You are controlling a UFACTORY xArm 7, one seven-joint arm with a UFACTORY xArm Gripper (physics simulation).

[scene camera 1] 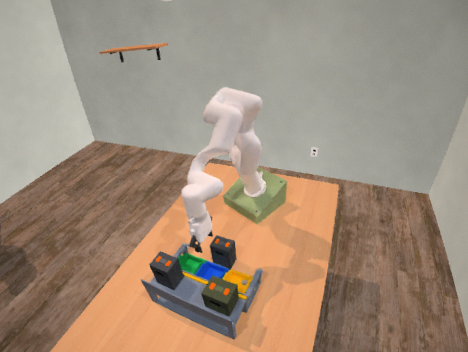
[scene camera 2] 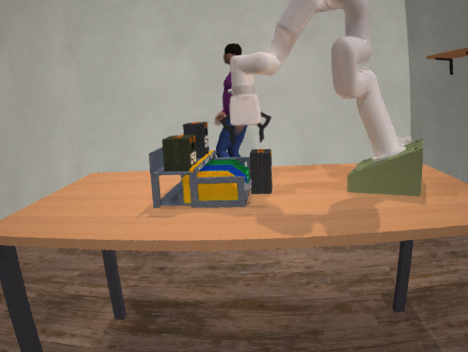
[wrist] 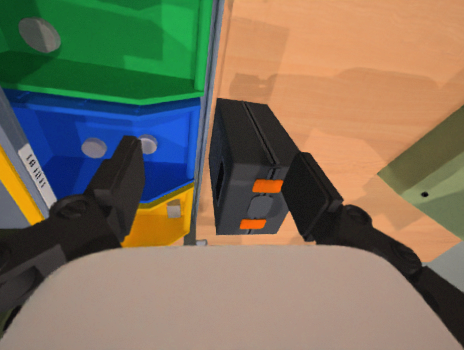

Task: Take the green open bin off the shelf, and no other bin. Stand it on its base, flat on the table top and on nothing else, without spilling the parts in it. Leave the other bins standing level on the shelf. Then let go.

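Places are measured from the arm's base along level axes (x ahead, y left, z up), in centimetres.
Pixels of known places: gripper, fingertip midpoint: [scene camera 1: 204,243] [scene camera 2: 247,142] [wrist: 220,165]; arm's base at its link origin: [scene camera 1: 255,187] [scene camera 2: 389,155].
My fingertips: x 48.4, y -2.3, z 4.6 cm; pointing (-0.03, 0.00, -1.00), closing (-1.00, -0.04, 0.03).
Ahead of a thing's pixels: the offset from my fingertips to its top centre.
The green open bin {dx +9.2, dy -4.9, dz -7.0 cm} [scene camera 1: 191,262] [scene camera 2: 227,163] [wrist: 100,30] sits in the shelf [scene camera 1: 190,312] [scene camera 2: 220,203] [wrist: 212,65] at one end of the row, with a grey round part {dx +14.3, dy -1.8, dz -13.2 cm} [wrist: 39,35] in it. The blue bin {dx +9.1, dy +6.3, dz -7.0 cm} [scene camera 1: 212,271] [wrist: 60,145] is beside it, then the yellow bin {dx +8.7, dy +17.5, dz -7.0 cm} [scene camera 1: 236,281] [scene camera 2: 217,192] [wrist: 155,227]. My gripper [scene camera 1: 204,242] [scene camera 2: 247,140] [wrist: 220,165] is open and empty, pointing down above the shelf's robot-side edge. In the wrist view one finger shows over the blue bin, the other beside a black case; the green bin lies farther up that view.
The black case {dx -4.8, dy +5.7, dz -1.9 cm} [scene camera 1: 223,252] [scene camera 2: 261,171] [wrist: 250,150] stands on the table at the shelf's robot side. Another black case {dx +18.7, dy -5.3, dz +7.1 cm} [scene camera 1: 166,271] [scene camera 2: 195,131] and an olive case {dx +18.4, dy +17.8, dz +4.6 cm} [scene camera 1: 220,296] [scene camera 2: 179,152] stand on the shelf's top board. A person [scene camera 2: 226,90] is behind the table.
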